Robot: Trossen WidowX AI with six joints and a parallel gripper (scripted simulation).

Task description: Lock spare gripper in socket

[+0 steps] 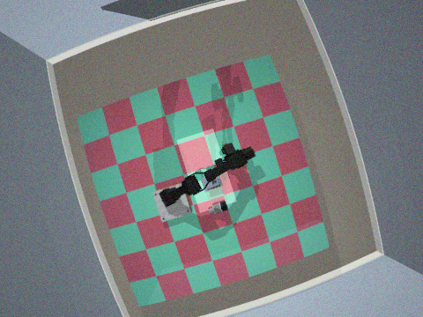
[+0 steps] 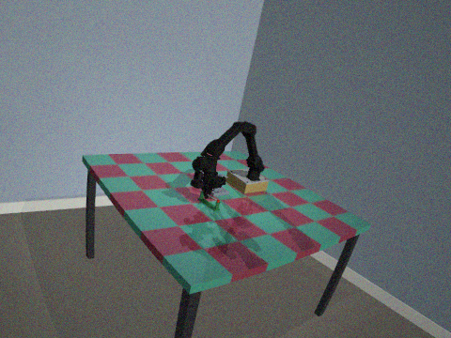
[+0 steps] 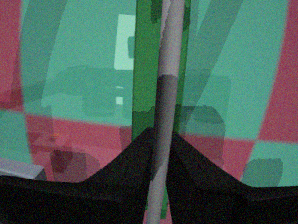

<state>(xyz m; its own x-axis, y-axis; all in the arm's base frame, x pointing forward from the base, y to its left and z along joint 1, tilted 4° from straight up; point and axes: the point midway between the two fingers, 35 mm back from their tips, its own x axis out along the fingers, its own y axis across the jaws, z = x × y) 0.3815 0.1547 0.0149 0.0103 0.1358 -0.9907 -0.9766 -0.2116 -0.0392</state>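
The cradle is 10 mm behind my gripper tip and 20 mm to the left of it. The rest, counted from my gripper tip: spare gripper 120 mm behind, 270 mm to the right; then mount 120 mm behind, 120 mm to the right, 30 mm above.
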